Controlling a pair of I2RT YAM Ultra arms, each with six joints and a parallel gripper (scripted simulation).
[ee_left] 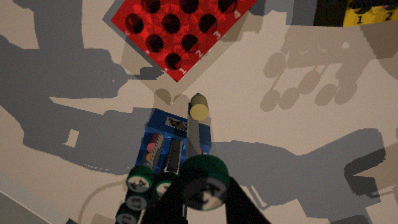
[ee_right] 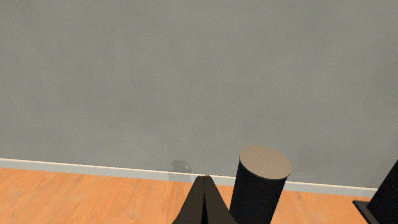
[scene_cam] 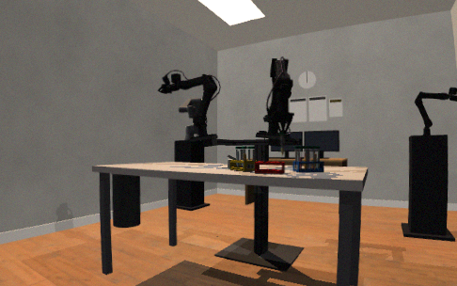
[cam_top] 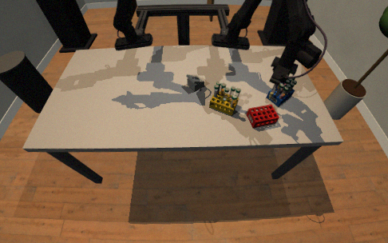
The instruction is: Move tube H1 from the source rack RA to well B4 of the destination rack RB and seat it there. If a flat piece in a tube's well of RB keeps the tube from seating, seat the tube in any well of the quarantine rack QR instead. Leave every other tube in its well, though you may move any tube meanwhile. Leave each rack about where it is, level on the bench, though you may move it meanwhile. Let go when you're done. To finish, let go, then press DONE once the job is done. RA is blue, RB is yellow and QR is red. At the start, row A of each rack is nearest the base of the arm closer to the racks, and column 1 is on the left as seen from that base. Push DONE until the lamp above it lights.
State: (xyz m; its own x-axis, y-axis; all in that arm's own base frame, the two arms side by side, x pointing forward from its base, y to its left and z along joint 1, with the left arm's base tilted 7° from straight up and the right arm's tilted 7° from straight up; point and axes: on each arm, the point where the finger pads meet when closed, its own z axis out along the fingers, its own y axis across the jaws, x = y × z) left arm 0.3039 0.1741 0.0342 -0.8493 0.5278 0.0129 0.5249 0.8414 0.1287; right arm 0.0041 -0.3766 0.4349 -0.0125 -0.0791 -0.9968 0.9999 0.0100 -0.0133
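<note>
The red rack QR lies 170 mm below my left hand, 80 mm ahead of it and 40 mm to the right of it. Also, from my left hand: blue rack RA (170 mm below, 100 mm to the left, 70 mm behind); tube (150 mm to the left, 130 mm below, 100 mm behind); yellow rack RB (220 mm to the right, 170 mm below, 10 mm behind).
</note>
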